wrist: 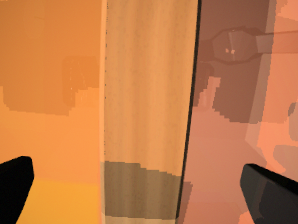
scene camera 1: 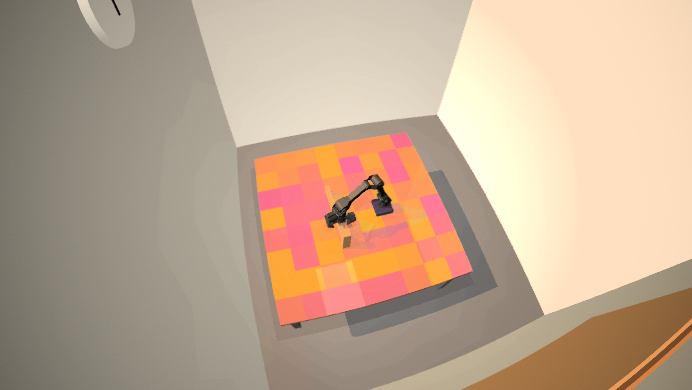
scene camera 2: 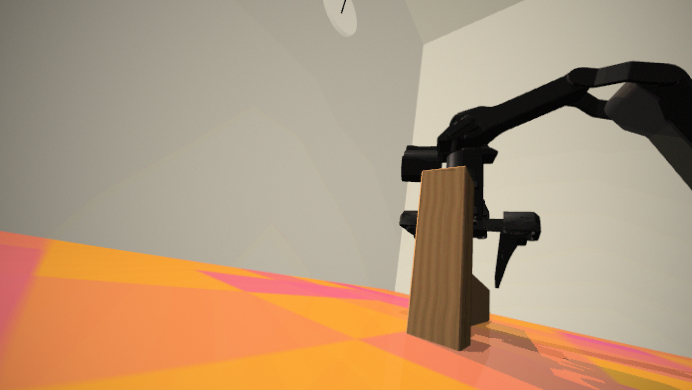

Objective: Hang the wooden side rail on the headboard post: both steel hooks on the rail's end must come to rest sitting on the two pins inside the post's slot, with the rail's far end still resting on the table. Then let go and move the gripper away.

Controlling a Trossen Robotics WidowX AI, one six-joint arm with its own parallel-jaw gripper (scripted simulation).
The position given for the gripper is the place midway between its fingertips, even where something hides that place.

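Note:
Gripper (scene camera 2: 459, 281) open and holding nothing; it is visible in the wrist view (wrist: 139, 172) too. A wooden side rail (scene camera 2: 480, 293) is present, and the rail likewise appears in the wrist view (wrist: 148, 63).

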